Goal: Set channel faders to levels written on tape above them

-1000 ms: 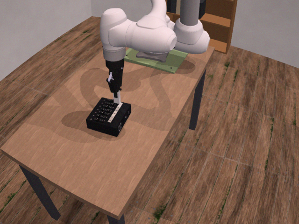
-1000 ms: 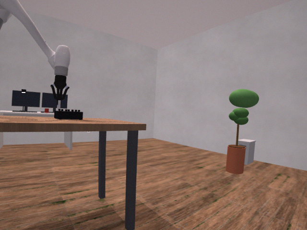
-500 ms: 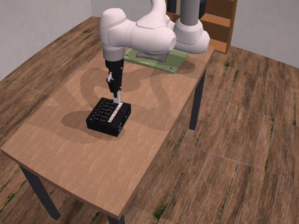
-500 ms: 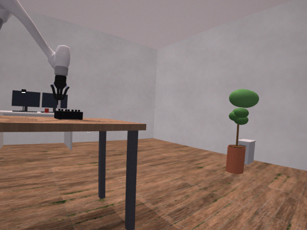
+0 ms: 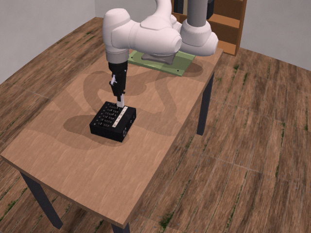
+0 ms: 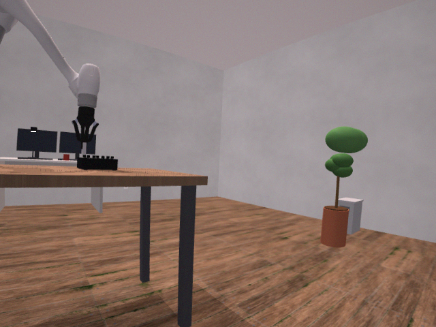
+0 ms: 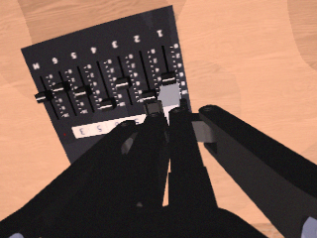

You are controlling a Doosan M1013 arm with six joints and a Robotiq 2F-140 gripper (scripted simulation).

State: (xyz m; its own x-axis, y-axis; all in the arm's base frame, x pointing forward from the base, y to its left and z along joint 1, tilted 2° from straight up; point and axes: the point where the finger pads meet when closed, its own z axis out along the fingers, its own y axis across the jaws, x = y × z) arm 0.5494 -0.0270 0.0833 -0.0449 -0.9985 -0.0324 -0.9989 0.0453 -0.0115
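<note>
The channel 2 fader is 20 mm ahead of my hand, 10 mm to the right of it and 30 mm below it. Round my hand: channel 6 fader (110 mm ahead, 40 mm to the right, 30 mm below); channel 4 fader (70 mm ahead, 10 mm to the right, 30 mm below); channel 1 fader (20 mm to the right, 30 mm below).
</note>
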